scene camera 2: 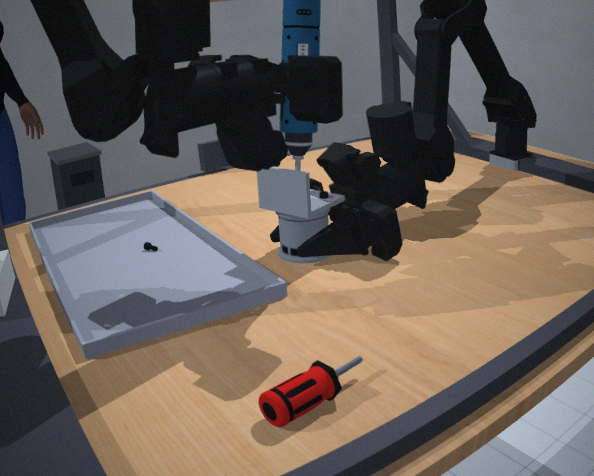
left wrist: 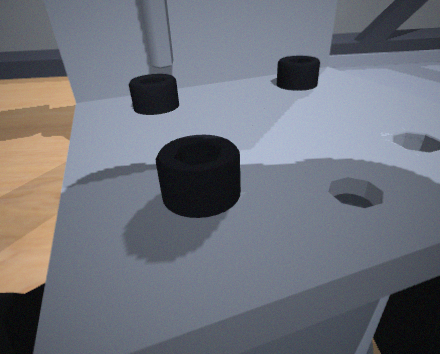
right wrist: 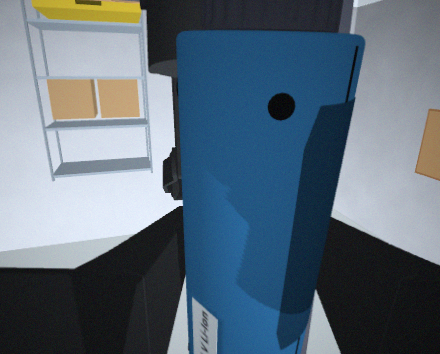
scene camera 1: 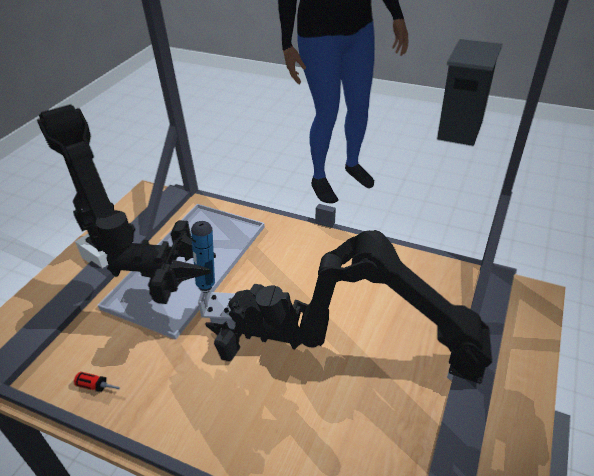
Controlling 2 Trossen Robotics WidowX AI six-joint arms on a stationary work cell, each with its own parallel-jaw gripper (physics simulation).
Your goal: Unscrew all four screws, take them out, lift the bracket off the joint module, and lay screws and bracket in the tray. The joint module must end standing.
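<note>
The pale joint module (scene camera 2: 301,231) stands upright on the table, with my left gripper (scene camera 2: 290,241) shut around its lower part. The grey bracket (scene camera 1: 216,303) (scene camera 2: 282,192) (left wrist: 250,260) sits on top. Three black screws stand in it: a near one (left wrist: 199,177), a back left one (left wrist: 154,95) and a back right one (left wrist: 298,73). My right gripper (scene camera 1: 202,260) (right wrist: 245,219) is shut on the blue electric screwdriver (scene camera 1: 203,247) (scene camera 2: 301,40) (right wrist: 245,150), held upright. Its bit (left wrist: 161,35) hangs above and behind the back left screw, apart from it. One screw (scene camera 2: 149,246) lies in the tray (scene camera 1: 137,322) (scene camera 2: 185,322).
A red hand screwdriver (scene camera 1: 90,381) (scene camera 2: 300,395) lies near the table's front edge. The tray is beside the module, to its left in both scene views. Dark frame posts (scene camera 1: 172,100) (scene camera 1: 520,130) rise at the table's sides. Both arms meet closely over the module.
</note>
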